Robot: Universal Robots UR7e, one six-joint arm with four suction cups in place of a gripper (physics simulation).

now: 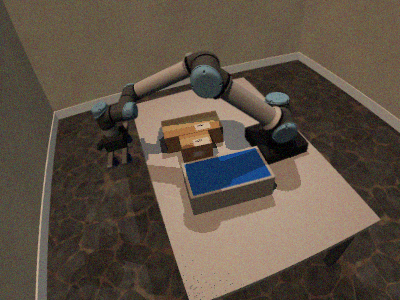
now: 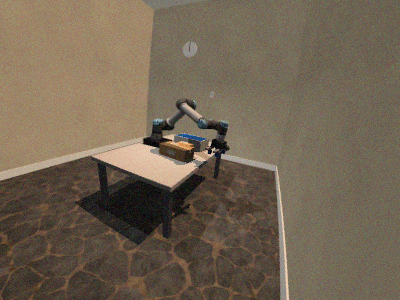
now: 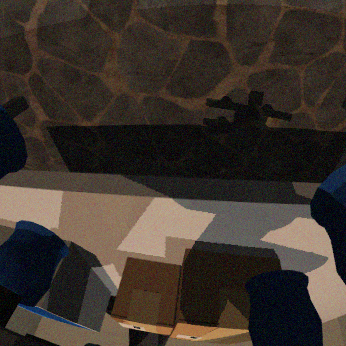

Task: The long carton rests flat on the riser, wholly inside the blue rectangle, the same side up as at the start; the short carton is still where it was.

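Frame: origin at the arm's base, x down, y back, z left, level; centimetres.
Where they show: hand, tool point: (image 2: 216, 153) (image 3: 157, 229); arm's base, link origin: (image 2: 156, 139).
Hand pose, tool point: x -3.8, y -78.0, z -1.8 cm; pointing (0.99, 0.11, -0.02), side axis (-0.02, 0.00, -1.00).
Observation:
Things, the pixels of their centre, and the offset from my tool point. Level surfaces: height alone.
- long brown carton, body centre: (image 3: 212, 308) (image 1: 192, 131) (image 2: 176, 150) dx +4.5, dy +36.6, dz -11.3 cm
- short carton, body centre: (image 3: 149, 299) (image 1: 196, 147) (image 2: 184, 148) dx +4.5, dy +36.5, dz +1.7 cm
- grey riser, body centre: (image 3: 51, 288) (image 1: 226, 179) (image 2: 191, 142) dx +3.8, dy +45.8, dz +26.8 cm
- blue rectangle, body centre: (image 3: 40, 312) (image 1: 226, 170) (image 2: 191, 137) dx -2.2, dy +45.8, dz +26.8 cm
- pale table, surface height: dx +9.8 cm
The long brown carton (image 1: 175, 131) (image 2: 172, 152) (image 3: 227, 280) lies flat on the table, a label on its top. The short carton (image 1: 197, 151) (image 2: 187, 144) (image 3: 150, 285) stands beside it, touching or almost touching, between it and the grey riser (image 1: 235, 195) (image 2: 201, 145) (image 3: 67, 280). The riser's top bears the blue rectangle (image 1: 227, 171) (image 2: 190, 137) (image 3: 55, 317), with no carton on it. My gripper (image 1: 119, 161) (image 2: 216, 152) hangs out past the table's edge, to the side of the cartons. Its four suction cups point down and hold nothing.
The pale table (image 1: 280, 225) (image 2: 135, 162) bears the cartons, the riser and my black base (image 1: 295, 145) (image 2: 155, 141). Stone-patterned floor (image 1: 100, 225) (image 3: 150, 60) lies beyond the table's edge, below my gripper. My arm arches above the far part of the table.

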